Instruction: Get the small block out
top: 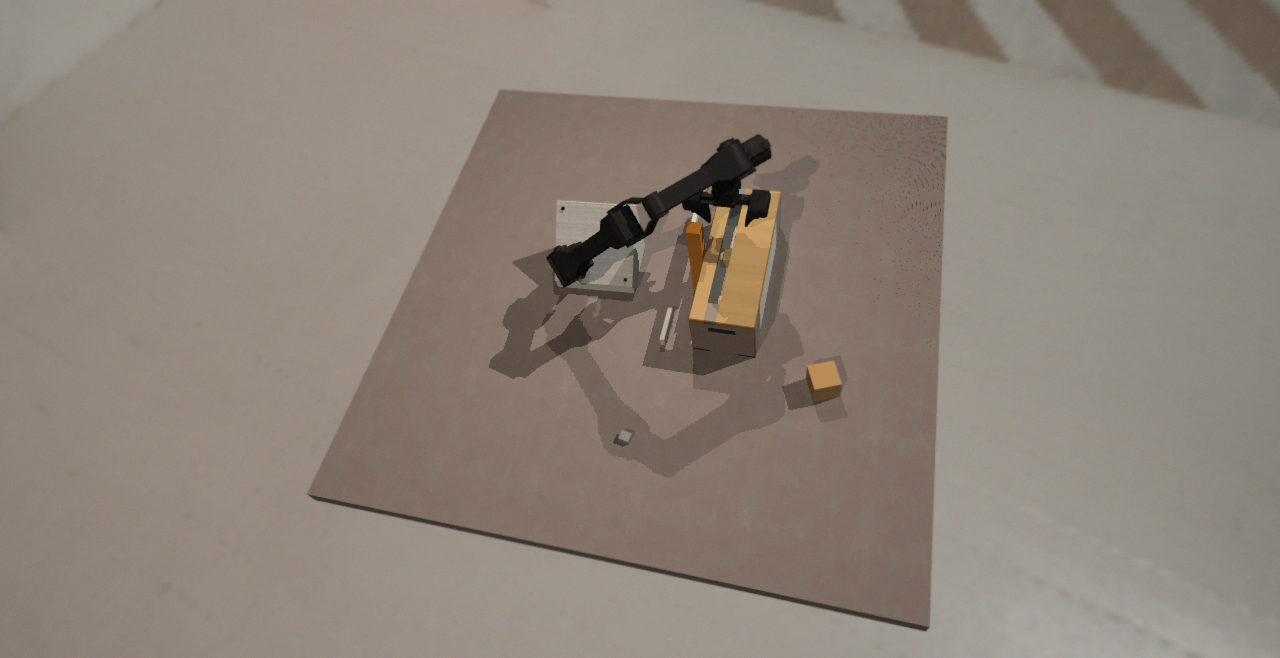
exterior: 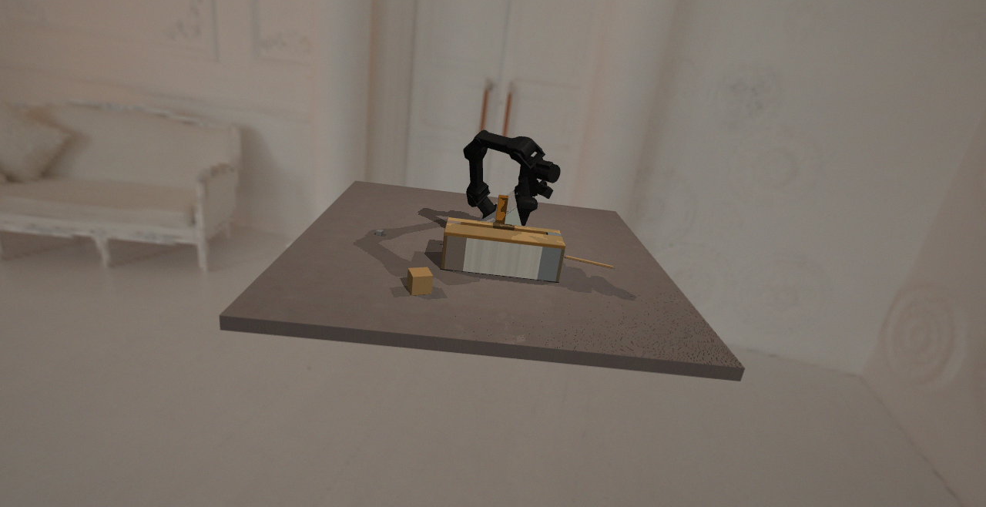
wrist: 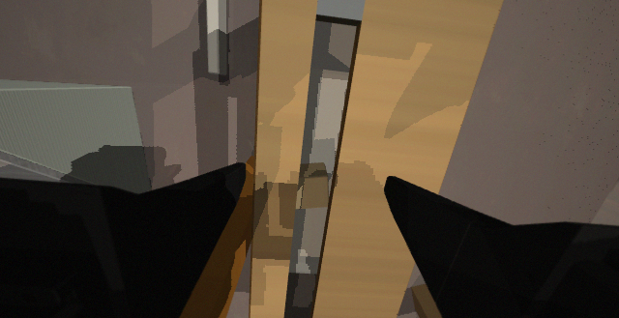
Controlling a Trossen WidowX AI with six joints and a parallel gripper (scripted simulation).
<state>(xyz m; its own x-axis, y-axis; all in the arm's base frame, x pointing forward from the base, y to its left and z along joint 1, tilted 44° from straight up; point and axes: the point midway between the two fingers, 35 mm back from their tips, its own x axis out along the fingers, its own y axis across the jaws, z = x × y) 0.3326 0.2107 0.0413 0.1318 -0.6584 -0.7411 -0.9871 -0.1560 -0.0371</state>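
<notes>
The wooden box lies 10 cm below my gripper tip and 6 cm to the right of it. The rest, counted from my gripper tip: orange bar (7 cm to the right, 5 cm below, 5 cm behind); then orange cube (28 cm ahead, 27 cm to the right, 13 cm below); then thin wooden stick (26 cm to the left, 16 cm below, 12 cm behind).
</notes>
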